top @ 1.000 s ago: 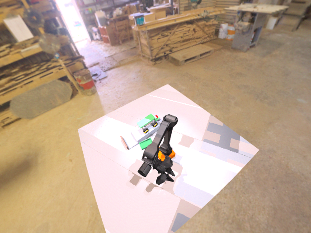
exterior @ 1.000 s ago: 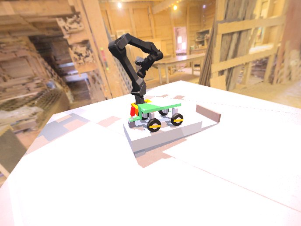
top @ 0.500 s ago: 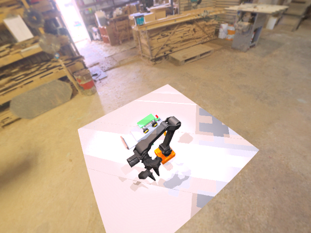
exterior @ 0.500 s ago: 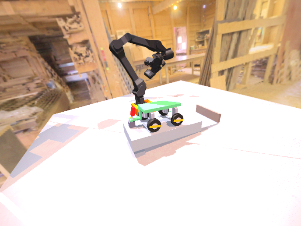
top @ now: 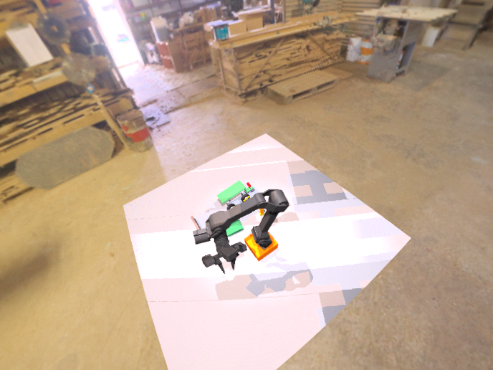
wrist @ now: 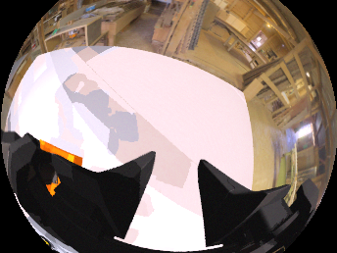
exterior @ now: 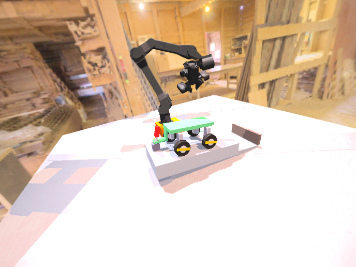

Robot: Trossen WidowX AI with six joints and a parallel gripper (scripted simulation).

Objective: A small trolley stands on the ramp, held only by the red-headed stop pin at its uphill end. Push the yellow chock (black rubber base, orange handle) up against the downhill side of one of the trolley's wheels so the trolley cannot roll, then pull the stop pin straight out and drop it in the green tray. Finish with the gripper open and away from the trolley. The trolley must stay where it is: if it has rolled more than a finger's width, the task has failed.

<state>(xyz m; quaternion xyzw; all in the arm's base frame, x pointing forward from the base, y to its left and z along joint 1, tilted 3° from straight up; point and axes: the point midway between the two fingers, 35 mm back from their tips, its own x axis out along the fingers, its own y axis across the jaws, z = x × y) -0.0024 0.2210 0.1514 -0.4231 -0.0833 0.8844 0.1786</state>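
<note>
Now: gripper tip 200 mm short of the yellow chock, 390 mm to the left of it and 150 mm above it. The rest, counted from my gripper tip: brown end wall (390 mm ahead, 50 mm to the right, 140 mm below); then trolley (340 mm ahead, 310 mm to the right, 60 mm below); then green tray (240 mm ahead, 190 mm to the right, 180 mm below).
</note>
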